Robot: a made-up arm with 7 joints. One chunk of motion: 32 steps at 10 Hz.
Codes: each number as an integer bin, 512 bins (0 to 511) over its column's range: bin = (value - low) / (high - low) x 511, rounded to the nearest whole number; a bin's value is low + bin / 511 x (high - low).
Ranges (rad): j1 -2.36..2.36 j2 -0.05..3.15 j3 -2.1..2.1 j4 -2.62..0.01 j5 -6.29..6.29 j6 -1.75..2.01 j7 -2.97..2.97
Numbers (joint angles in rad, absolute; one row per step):
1: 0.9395 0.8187 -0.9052 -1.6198 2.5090 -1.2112 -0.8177
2: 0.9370 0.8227 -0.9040 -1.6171 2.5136 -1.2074 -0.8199
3: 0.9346 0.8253 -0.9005 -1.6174 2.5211 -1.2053 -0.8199
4: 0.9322 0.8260 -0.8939 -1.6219 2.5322 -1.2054 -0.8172
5: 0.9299 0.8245 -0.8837 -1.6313 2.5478 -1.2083 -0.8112
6: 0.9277 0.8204 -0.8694 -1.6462 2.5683 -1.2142 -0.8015
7: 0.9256 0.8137 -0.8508 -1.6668 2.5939 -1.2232 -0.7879
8: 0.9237 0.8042 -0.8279 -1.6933 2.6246 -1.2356 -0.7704
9: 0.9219 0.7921 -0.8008 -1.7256 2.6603 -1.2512 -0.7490
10: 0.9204 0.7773 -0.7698 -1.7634 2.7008 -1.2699 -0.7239
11: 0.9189 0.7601 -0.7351 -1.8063 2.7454 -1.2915 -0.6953
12: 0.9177 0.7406 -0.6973 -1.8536 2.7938 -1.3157 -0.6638
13: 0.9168 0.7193 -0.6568 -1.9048 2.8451 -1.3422 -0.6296
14: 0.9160 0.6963 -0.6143 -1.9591 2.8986 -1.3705 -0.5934
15: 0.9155 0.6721 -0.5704 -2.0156 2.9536 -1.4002 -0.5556
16: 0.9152 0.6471 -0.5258 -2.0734 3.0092 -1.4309 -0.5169
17: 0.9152 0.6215 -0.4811 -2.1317 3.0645 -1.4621 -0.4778
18: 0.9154 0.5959 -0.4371 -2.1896 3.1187 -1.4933 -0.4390
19: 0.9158 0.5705 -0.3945 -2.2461 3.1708 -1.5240 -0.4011
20: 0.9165 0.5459 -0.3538 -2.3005 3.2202 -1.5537 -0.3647
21: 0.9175 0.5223 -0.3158 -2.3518 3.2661 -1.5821 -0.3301
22: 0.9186 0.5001 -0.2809 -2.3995 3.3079 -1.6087 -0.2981
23: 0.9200 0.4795 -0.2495 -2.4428 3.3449 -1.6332 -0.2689
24: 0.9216 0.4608 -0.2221 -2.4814 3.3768 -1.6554 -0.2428
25: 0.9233 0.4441 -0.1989 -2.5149 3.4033 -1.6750 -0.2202
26: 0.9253 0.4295 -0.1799 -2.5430 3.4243 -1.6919 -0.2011
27: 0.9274 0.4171 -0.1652 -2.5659 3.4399 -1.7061 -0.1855
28: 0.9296 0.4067 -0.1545 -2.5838 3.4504 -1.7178 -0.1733
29: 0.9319 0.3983 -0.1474 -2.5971 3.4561 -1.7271 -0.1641
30: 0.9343 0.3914 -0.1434 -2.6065 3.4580 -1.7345 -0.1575
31: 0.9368 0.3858 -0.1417 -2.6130 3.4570 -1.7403 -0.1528
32: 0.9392 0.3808 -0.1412 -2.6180 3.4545 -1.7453 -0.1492
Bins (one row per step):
1: 357 139 145 194 357 73 185
2: 357 139 146 195 358 74 185
3: 357 140 146 195 358 74 185
4: 356 140 147 194 358 74 185
5: 356 140 148 192 359 74 186
6: 356 139 150 189 360 73 187
7: 356 138 152 185 361 72 188
8: 356 136 155 180 362 70 189
9: 355 134 158 174 364 68 191
10: 355 132 162 166 365 65 193
11: 355 129 166 158 367 62 196
12: 355 126 171 149 369 59 198
13: 355 123 176 139 371 55 201
14: 355 119 181 128 373 52 204
15: 355 115 186 117 375 48 208
16: 355 111 192 106 378 43 211
17: 355 107 197 95 380 39 214
18: 355 103 202 84 382 35 218
19: 355 99 208 73 384 31 221
20: 355 95 212 62 386 27 224
21: 355 91 217 52 388 23 227
22: 355 88 221 43 390 19 230
23: 355 85 225 34 391 16 232
24: 355 82 228 27 393 13 235
25: 355 79 231 20 394 10 237
26: 356 77 234 15 395 8 238
27: 356 75 235 11 395 6 240
28: 356 73 237 7 396 4 241
29: 356 72 238 4 396 3 241
30: 357 70 238 3 396 2 242
31: 357 70 238 1 396 1 242
32: 357 69 238 0 396 1 243

